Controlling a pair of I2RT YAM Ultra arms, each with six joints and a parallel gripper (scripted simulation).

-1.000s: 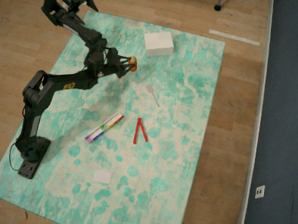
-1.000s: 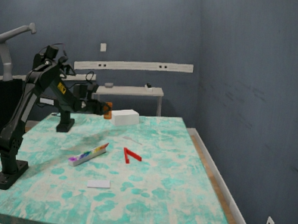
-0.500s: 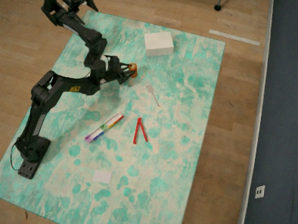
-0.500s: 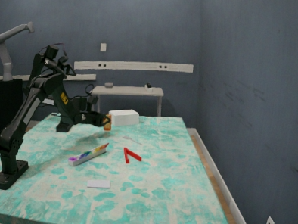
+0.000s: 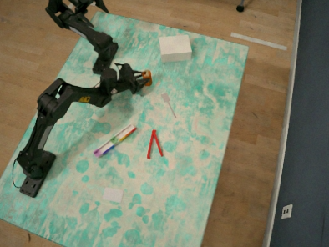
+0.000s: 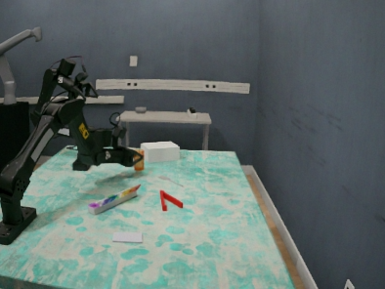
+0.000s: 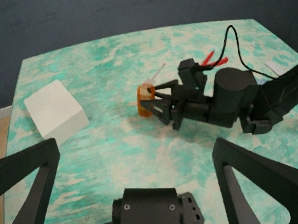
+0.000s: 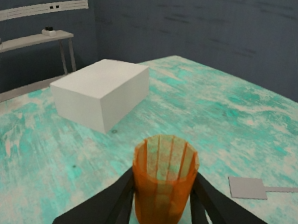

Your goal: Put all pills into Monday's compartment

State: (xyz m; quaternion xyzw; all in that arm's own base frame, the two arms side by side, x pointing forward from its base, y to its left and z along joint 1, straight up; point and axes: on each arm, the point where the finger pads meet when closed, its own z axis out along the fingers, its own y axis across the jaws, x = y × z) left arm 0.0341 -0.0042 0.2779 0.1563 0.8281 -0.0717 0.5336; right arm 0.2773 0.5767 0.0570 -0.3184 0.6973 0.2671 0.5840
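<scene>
The lid is 400 mm to the right of my right hand, 60 mm behind it and 50 mm below it. The rest, counted from my right hand: orange pill bottle: 30 mm below; white box: 240 mm to the left, 50 mm ahead, 40 mm below; white card: 540 mm to the right, 80 mm ahead, 70 mm below.
</scene>
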